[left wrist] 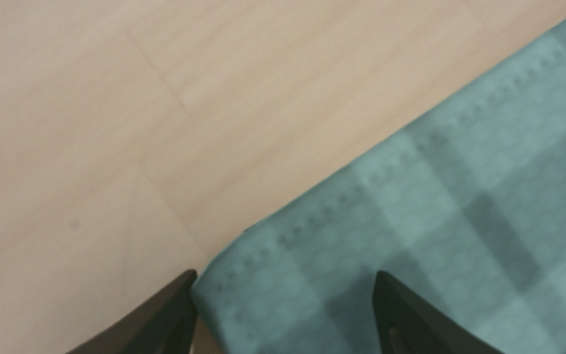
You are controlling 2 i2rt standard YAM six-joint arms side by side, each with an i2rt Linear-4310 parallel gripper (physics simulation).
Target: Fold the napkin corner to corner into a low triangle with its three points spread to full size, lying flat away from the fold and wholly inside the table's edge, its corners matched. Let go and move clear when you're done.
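Observation:
The napkin point(450, 200) is green with a darker check and a dotted stitched hem. It fills the lower right of the left wrist view. One edge runs from the upper right down to a corner at the lower left. A tiny dark sliver shows at this edge near the corner. My left gripper point(286, 283) is open, its two dark fingertips wide apart at the bottom of the view. The left fingertip is at the napkin's corner and the right one is over the cloth. Whether they touch it cannot be told. My right gripper does not show.
The light wooden table top point(150, 125) with thin plank seams lies beyond the napkin's edge, at the upper left. The table's edge does not show in this view.

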